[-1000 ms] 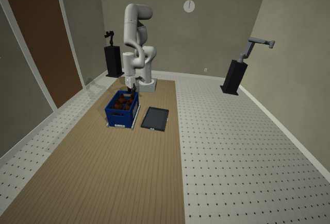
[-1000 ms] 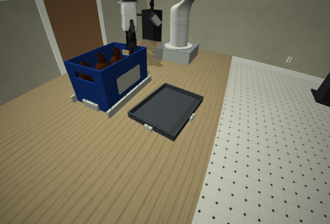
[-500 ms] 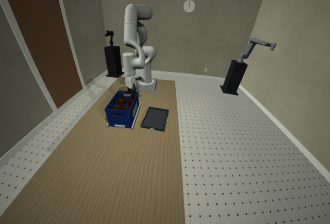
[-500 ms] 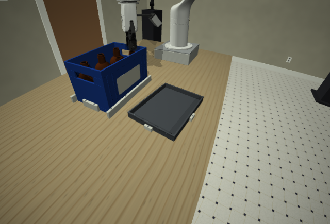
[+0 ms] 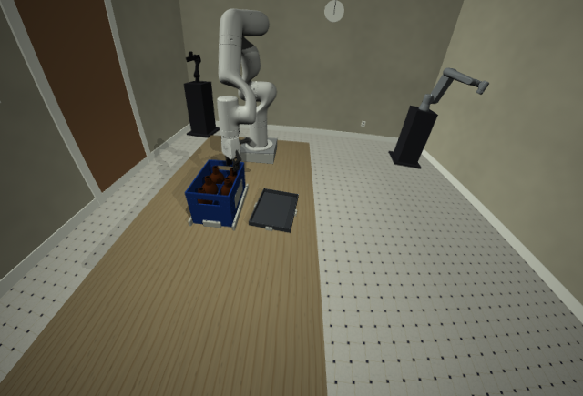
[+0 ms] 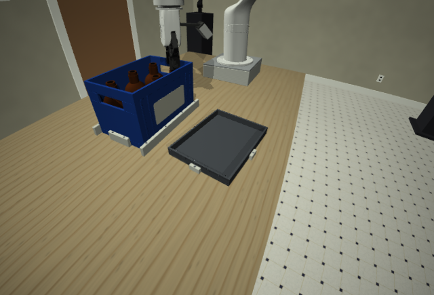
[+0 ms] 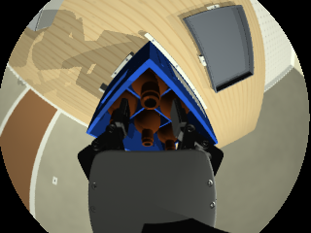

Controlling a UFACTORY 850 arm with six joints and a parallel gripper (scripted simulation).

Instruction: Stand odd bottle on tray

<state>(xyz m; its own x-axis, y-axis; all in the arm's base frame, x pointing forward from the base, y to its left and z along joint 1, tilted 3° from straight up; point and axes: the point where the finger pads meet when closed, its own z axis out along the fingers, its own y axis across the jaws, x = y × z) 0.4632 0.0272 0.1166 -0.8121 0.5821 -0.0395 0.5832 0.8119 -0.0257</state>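
My hand is 9 cm short of the bottle, 1 cm to the right of it and 10 cm above it. Also, from my hand: dark grey tray (6 cm ahead, 23 cm to the left, 17 cm below); then blue crate (9 cm ahead, 3 cm to the right, 10 cm below).
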